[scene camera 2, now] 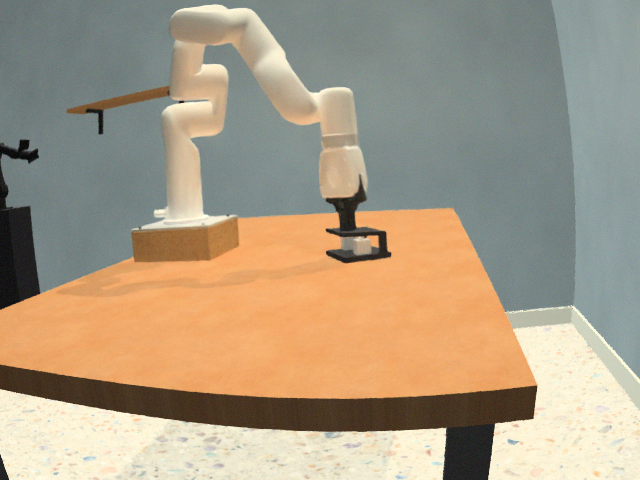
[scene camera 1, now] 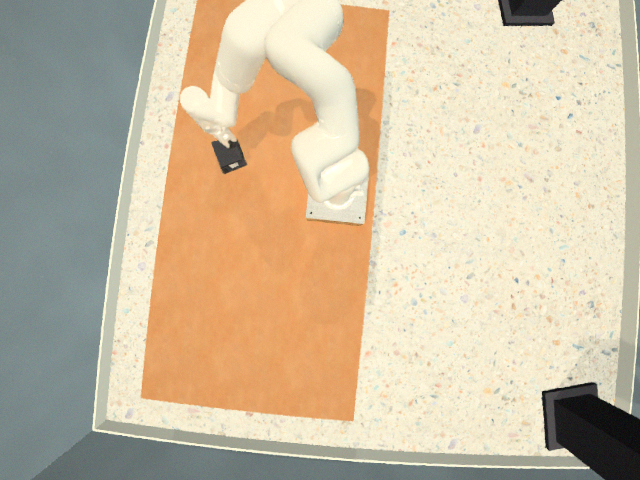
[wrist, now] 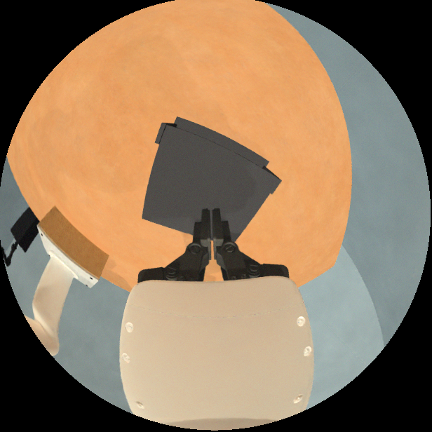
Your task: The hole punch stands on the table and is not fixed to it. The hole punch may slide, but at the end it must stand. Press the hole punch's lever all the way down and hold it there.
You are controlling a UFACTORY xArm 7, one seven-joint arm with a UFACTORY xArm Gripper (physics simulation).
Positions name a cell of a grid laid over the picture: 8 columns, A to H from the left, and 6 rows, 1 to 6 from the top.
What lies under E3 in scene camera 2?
My gripper.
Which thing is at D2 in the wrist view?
A black hole punch.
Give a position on a black hole punch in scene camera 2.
E4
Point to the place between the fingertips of my gripper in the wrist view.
D4
